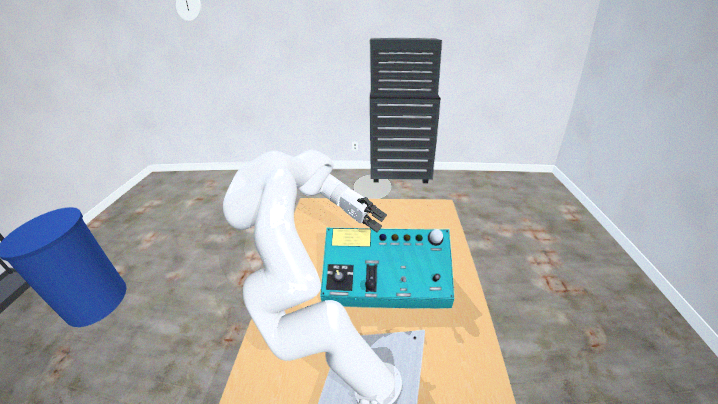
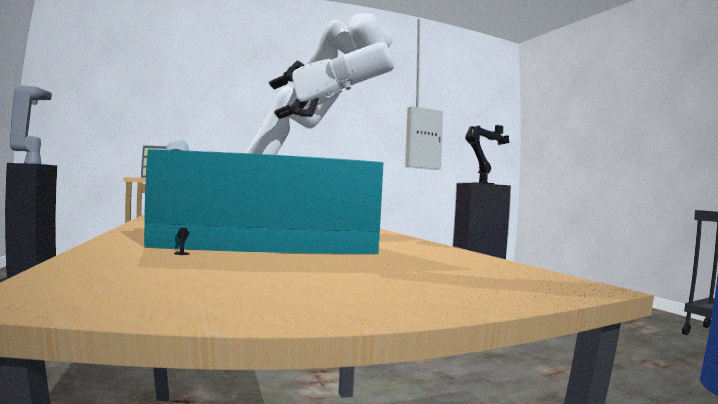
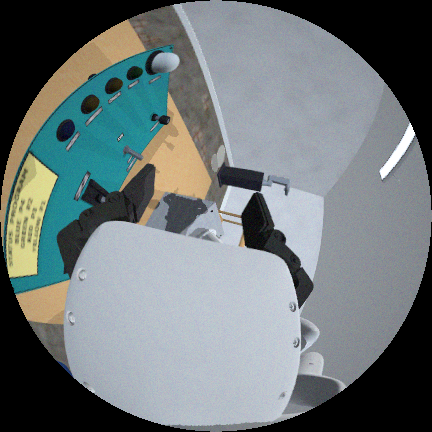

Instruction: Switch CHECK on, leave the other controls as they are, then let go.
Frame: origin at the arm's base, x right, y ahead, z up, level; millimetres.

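Where they show: gripper, fingertip midpoint: (image 1: pixel 382 224) (image 2: pixel 273 100) (image 3: pixel 201 190); arm's base, link origin: (image 1: pixel 378 386).
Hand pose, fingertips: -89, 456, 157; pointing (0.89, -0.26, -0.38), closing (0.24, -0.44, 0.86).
Each offset is from my fingertips to the centre of the thing, as dx, dy, dz. "pt": to the spot under its first point. Level surfaces: height alone.
A teal control panel (image 1: pixel 386 256) (image 2: pixel 261 195) (image 3: pixel 107 167) stands on the table. Along its near part are a rotary knob {-144, -69, -213} (image 1: pixel 338 275), a black slider {-22, -71, -212} (image 1: pixel 371 282), a small metal toggle {+91, -26, -224} (image 1: pixel 403 279) (image 3: pixel 132 152) and a black-tipped lever {+207, +9, -228} (image 1: pixel 436 276) (image 3: pixel 162 119). The labels of these controls are too small to read, so I cannot tell which is CHECK. My gripper (image 1: pixel 382 222) (image 2: pixel 275 98) (image 3: pixel 201 190) is open and empty. It hangs above the panel's far edge, tilted, apart from all the controls.
A white dome {pt +185, +126, -125} (image 1: pixel 435 236) (image 3: pixel 165 62), several dark round lamps and a yellow card {-141, +92, -161} (image 1: pixel 350 237) (image 3: pixel 31 215) are on the panel's far part. The arm's base stands on a grey plate (image 1: pixel 409 356) on the wooden table {dz -339} (image 1: pixel 476 341) (image 2: pixel 311 306). A blue bin (image 1: pixel 65 271) is at the left.
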